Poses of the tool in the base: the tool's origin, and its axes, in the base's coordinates. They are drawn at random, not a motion.
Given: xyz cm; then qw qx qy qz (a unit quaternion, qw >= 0).
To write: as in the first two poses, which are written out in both.
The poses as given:
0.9, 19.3, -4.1, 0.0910, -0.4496, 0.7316, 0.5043
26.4, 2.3, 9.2, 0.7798, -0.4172, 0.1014, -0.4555
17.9, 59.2, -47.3, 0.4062, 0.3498, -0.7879, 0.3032
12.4, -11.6, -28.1, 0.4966, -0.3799, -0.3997, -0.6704
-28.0, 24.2, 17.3, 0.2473, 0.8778, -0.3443, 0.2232
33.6, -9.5, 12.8, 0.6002, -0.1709, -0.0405, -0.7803
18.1, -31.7, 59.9, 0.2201, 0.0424, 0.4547, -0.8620
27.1, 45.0, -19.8, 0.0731, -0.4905, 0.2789, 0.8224
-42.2, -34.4, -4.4, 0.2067, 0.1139, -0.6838, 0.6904
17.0, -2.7, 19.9, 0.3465, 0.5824, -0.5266, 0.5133
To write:
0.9, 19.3, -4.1; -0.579, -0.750, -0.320; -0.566, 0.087, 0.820; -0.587, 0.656, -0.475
26.4, 2.3, 9.2; 0.564, 0.626, 0.538; -0.795, 0.237, 0.558; 0.222, -0.743, 0.631
17.9, 59.2, -47.3; -0.425, -0.797, -0.428; -0.305, 0.571, -0.762; 0.852, -0.194, -0.486
12.4, -11.6, -28.1; -0.218, 0.969, 0.112; -0.362, -0.187, 0.913; 0.906, 0.159, 0.392
-28.0, 24.2, 17.3; 0.663, -0.715, 0.222; -0.494, -0.641, -0.588; 0.562, 0.280, -0.778
33.6, -9.5, 12.8; -0.221, 0.951, 0.218; -0.923, -0.276, 0.268; 0.315, -0.142, 0.938
18.1, -31.7, 59.9; -0.900, 0.418, 0.127; -0.341, -0.490, -0.803; -0.273, -0.765, 0.583
27.1, 45.0, -19.8; -0.508, -0.394, -0.766; -0.153, -0.834, 0.530; -0.847, 0.387, 0.363
-42.2, -34.4, -4.4; -0.889, -0.441, -0.125; 0.130, 0.021, -0.991; 0.440, -0.897, 0.039
17.0, -2.7, 19.9; -0.082, -0.969, 0.233; -0.258, -0.205, -0.944; 0.963, -0.137, -0.233

